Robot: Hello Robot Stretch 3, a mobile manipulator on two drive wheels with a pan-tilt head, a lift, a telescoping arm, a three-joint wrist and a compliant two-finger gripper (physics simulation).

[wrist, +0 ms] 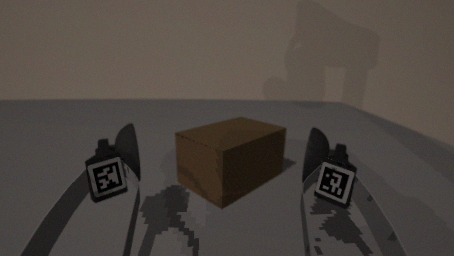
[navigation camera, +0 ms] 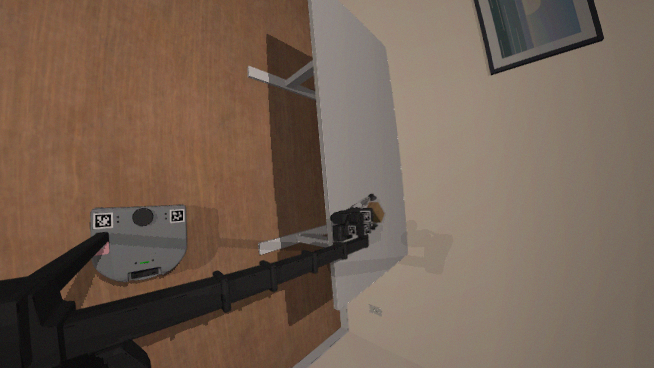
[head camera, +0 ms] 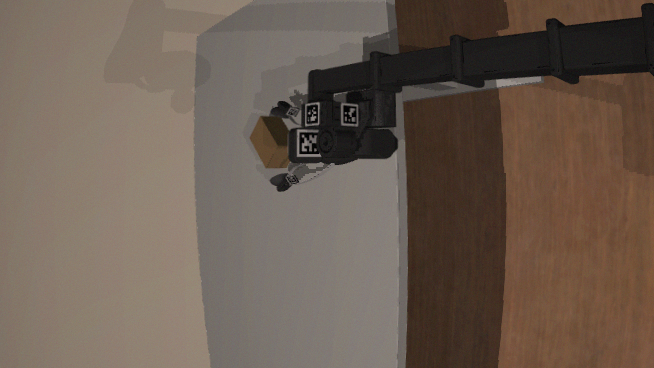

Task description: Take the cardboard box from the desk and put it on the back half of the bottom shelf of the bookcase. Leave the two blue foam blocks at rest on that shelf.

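Where they show: gripper, fingertip midpoint: (wrist: 222, 146) (navigation camera: 374, 211) (head camera: 275, 146); robot's base, origin of the base link: (navigation camera: 143, 216).
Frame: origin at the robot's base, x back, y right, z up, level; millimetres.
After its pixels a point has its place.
Observation:
The brown cardboard box (head camera: 268, 142) {x 30, y 854, z 771 mm} (navigation camera: 377, 212) {x 30, y 854, z 771 mm} (wrist: 227, 160) {x 26, y 825, z 762 mm} rests on the grey desk (head camera: 300, 275) {x -234, y 818, z 720 mm} (navigation camera: 355, 125) {x -403, y 783, z 721 mm} (wrist: 50, 130) {x -265, y 1013, z 720 mm}. In the wrist view it is turned so that one vertical edge points toward the gripper. My gripper (head camera: 283, 146) {x 22, y 827, z 772 mm} (wrist: 222, 146) {x 22, y 827, z 772 mm} is open, with one fingertip on each side of the box and a gap on both sides. The box sits at and slightly beyond the fingertips, and part of it is hidden by the wrist in the head view. The bookcase, its bottom shelf and the two blue foam blocks do not show in these views.
The black telescoping arm (head camera: 480, 60) {x 99, y 298, z 885 mm} (navigation camera: 250, 282) {x 97, y 161, z 887 mm} reaches over the desk's front edge. A wall (head camera: 100, 225) {x -179, y 1359, z 1015 mm} (navigation camera: 525, 200) {x 18, y 1370, z 1377 mm} (wrist: 150, 50) {x -191, y 1359, z 853 mm} stands behind the desk. White desk legs (navigation camera: 280, 245) show below it. The robot's grey base (navigation camera: 145, 240) {x 97, y 7, z 160 mm} stands on the wooden floor (navigation camera: 150, 100) {x -596, y 9, z 0 mm}. A framed picture (navigation camera: 545, 30) {x -819, y 1302, z 1562 mm} hangs on the wall.

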